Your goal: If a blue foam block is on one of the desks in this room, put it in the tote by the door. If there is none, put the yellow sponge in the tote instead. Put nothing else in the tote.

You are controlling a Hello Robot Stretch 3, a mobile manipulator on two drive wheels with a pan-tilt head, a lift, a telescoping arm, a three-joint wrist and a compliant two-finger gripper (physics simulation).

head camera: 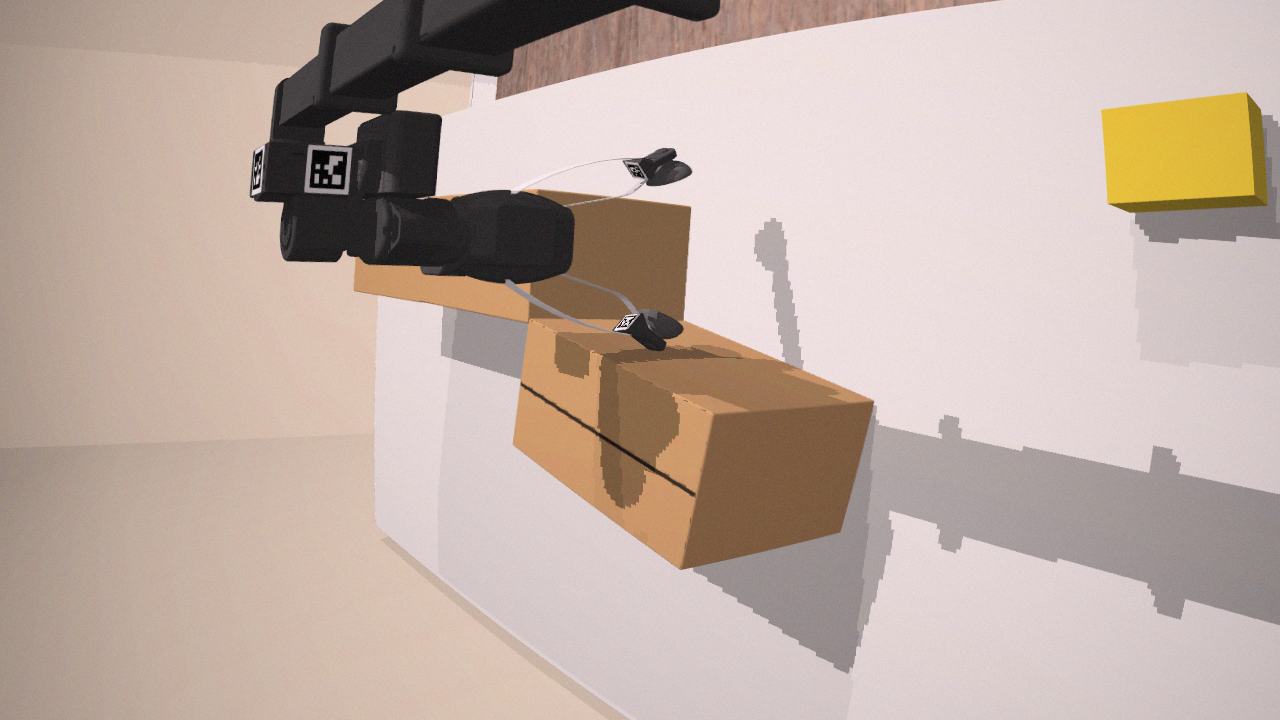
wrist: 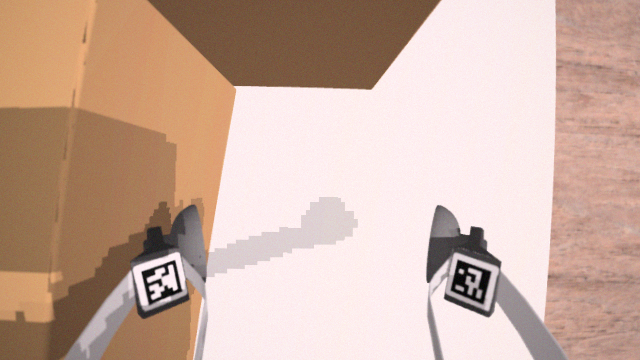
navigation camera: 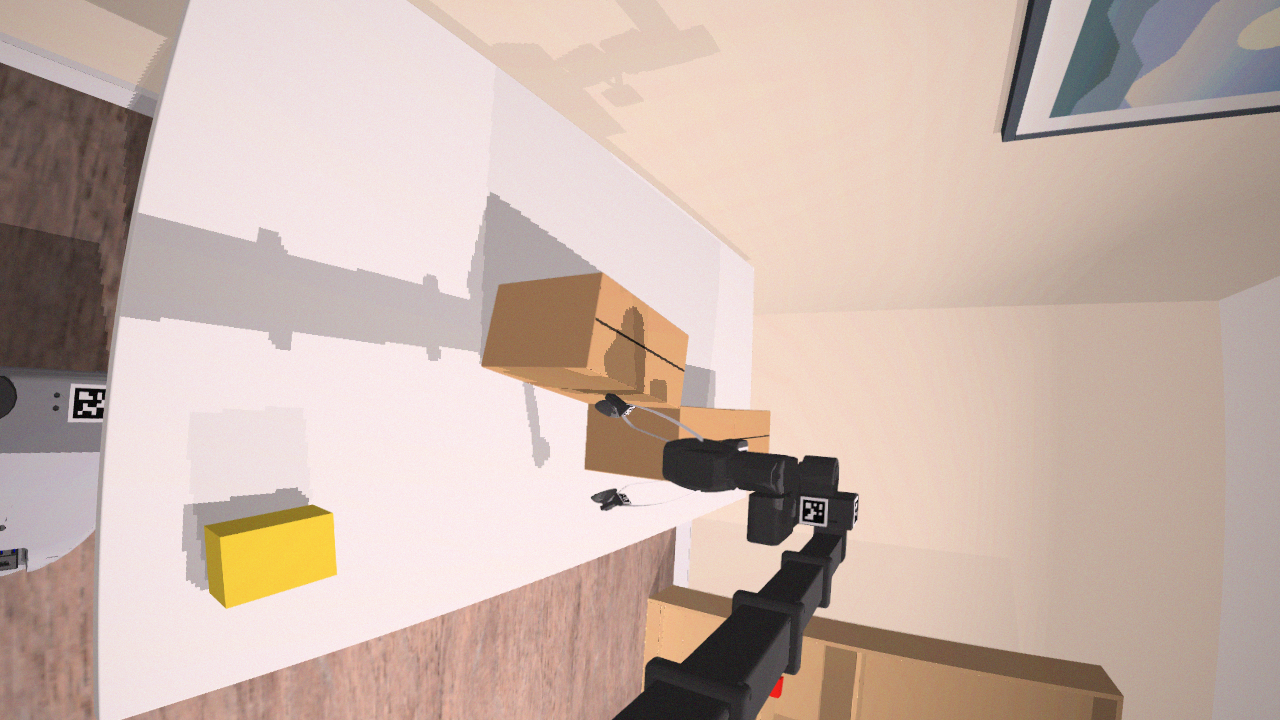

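Observation:
A yellow block (head camera: 1177, 152) (navigation camera: 273, 559), the sponge by its colour, lies on the white desk (head camera: 984, 295) (navigation camera: 402, 447) (wrist: 390, 150). My gripper (head camera: 666, 248) (navigation camera: 610, 452) (wrist: 316, 231) is open and empty above the desk, well to one side of the yellow block, beside two cardboard boxes. One finger overlaps the nearer box in the views; whether it touches is unclear. No blue foam block and no tote show in these views.
The nearer box (head camera: 769, 483) (navigation camera: 546, 326) (wrist: 30, 60) stands askew to the farther box (head camera: 626, 241) (navigation camera: 626, 438) (wrist: 300, 40). A wooden shelf unit (navigation camera: 966, 646) with a red object (navigation camera: 776, 687) is past the arm. A framed picture (navigation camera: 1136, 123) hangs on the wall.

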